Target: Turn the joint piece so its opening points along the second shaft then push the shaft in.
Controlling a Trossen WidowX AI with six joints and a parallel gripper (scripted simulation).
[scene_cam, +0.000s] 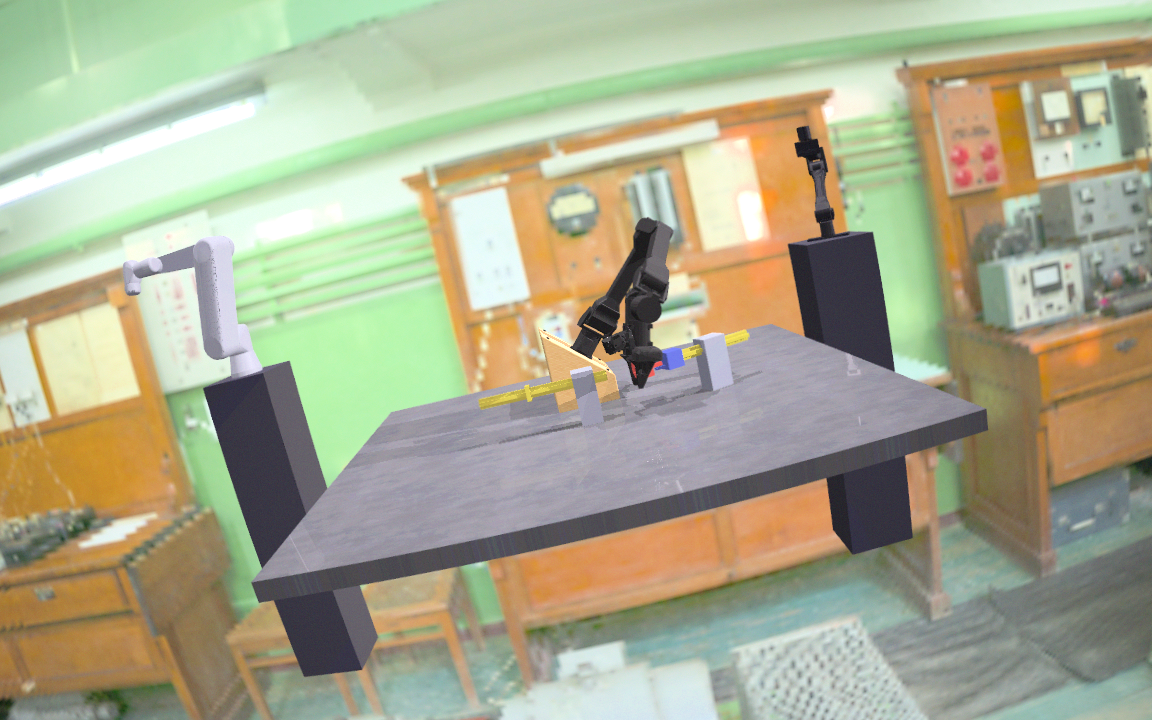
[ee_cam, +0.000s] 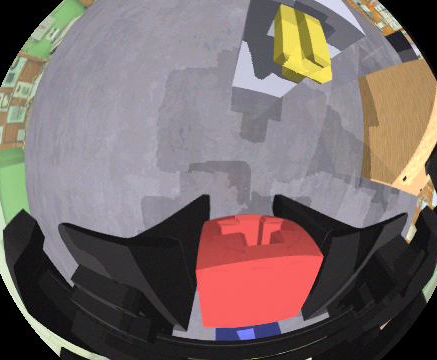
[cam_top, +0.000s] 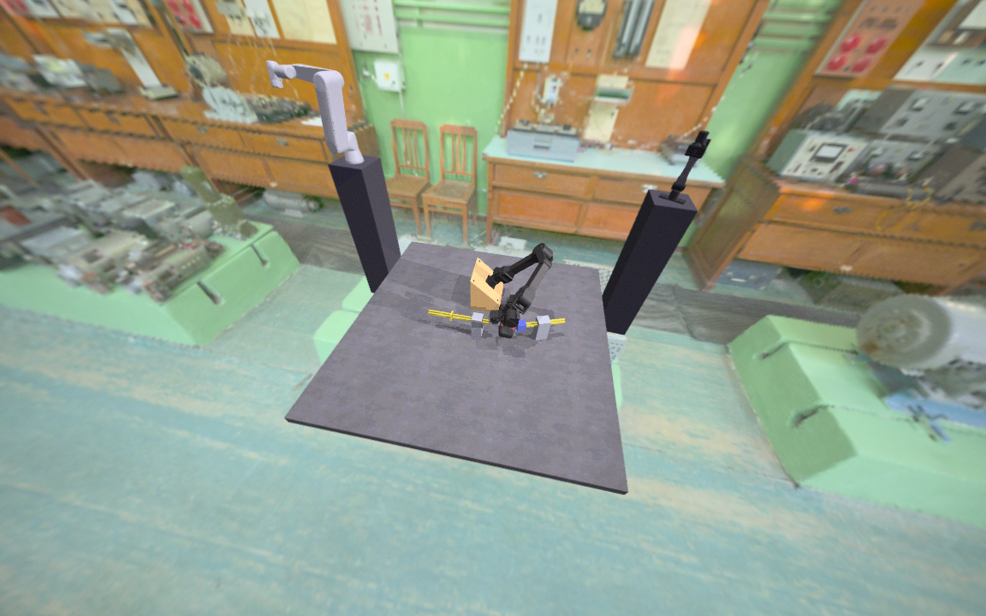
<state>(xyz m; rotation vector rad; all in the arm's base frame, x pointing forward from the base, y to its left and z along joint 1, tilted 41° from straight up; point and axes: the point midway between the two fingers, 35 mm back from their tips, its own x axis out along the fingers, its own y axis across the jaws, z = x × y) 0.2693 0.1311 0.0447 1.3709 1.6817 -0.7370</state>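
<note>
Now: the red square joint piece 4 cm above my gripper tip and 2 cm to the left of it.
</note>
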